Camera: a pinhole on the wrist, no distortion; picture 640 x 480 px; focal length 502.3 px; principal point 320.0 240.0 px. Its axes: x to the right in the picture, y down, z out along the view. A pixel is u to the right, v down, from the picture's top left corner.
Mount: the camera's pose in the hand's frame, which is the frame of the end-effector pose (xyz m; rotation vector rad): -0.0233 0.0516 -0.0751 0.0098 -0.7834 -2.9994
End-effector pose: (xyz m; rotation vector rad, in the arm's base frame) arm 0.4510 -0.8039 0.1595 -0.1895 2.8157 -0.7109
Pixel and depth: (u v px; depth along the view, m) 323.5 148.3 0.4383
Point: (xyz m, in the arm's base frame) 0.5314 -0.6252 -0.2243
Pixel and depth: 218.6 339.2 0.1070
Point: 0.4549 -0.7408 0.0941
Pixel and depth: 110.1 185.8 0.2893
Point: 0.3882 -0.6965 -0.1045
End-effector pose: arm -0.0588 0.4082 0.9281 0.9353 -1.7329 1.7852
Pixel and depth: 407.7 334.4 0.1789
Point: -0.0890 0.3094 0.8109
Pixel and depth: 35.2 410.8 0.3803
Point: -0.2374 0.0586 0.9713
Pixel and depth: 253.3 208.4 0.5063
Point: -0.2767 0.0295 0.7234
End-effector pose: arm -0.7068 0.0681 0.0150 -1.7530 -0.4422 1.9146
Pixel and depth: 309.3 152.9 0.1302
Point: -0.7524 -0.0534 -0.0370
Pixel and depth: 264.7 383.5 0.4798
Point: -1.1379 -0.0163 -0.0525
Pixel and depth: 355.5 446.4 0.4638
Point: -1.1383 -0.0143 0.0497
